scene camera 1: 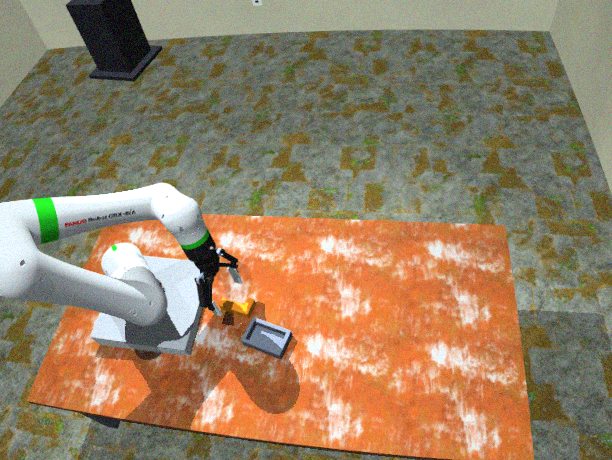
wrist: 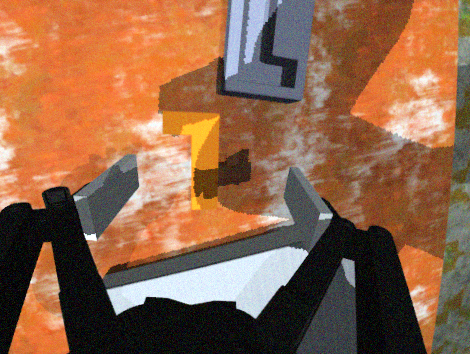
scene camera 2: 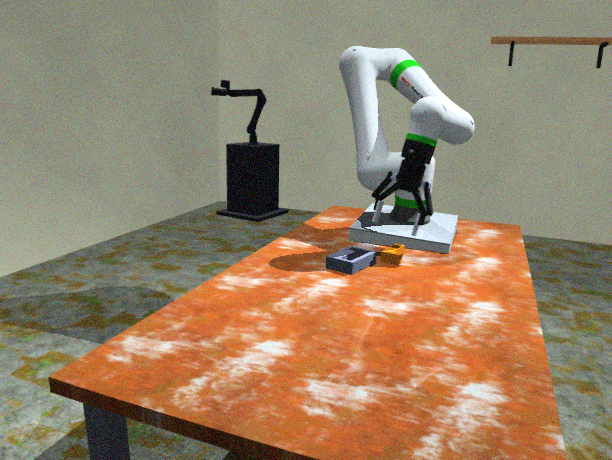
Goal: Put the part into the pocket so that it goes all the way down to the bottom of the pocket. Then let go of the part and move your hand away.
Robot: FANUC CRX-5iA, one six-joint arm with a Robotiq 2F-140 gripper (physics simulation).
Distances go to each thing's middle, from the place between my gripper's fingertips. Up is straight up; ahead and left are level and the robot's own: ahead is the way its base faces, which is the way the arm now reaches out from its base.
Right now the orange part (wrist: 204, 127) is 10 mm to the left of my hand and 80 mm below it.
